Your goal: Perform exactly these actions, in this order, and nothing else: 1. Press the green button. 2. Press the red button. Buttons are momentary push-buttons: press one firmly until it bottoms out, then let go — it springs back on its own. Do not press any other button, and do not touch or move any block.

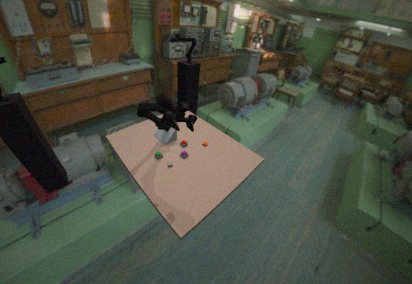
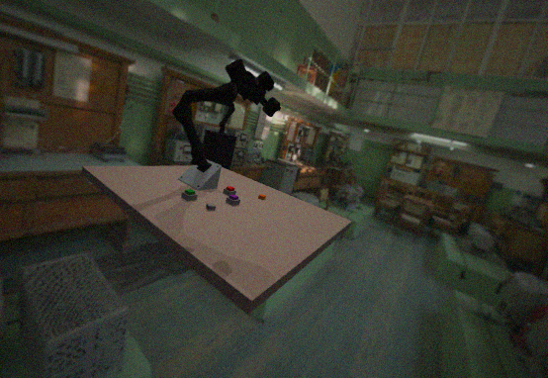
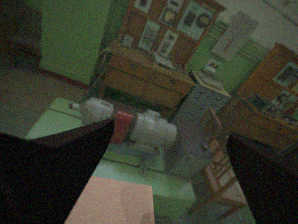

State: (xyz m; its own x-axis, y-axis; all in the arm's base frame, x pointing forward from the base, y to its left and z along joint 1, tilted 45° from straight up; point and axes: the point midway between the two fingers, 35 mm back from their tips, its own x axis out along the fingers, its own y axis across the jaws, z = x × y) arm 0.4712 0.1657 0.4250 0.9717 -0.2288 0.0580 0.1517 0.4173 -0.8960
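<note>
Now: gripper tip 440 mm above the green button and 350 mm past it. The rest, counted from my gripper tip: red button (440 mm below, 350 mm behind, 240 mm to the left); then purple button (440 mm below, 240 mm behind, 170 mm to the left); then grey block (470 mm below, 220 mm behind, 20 mm to the left).
</note>
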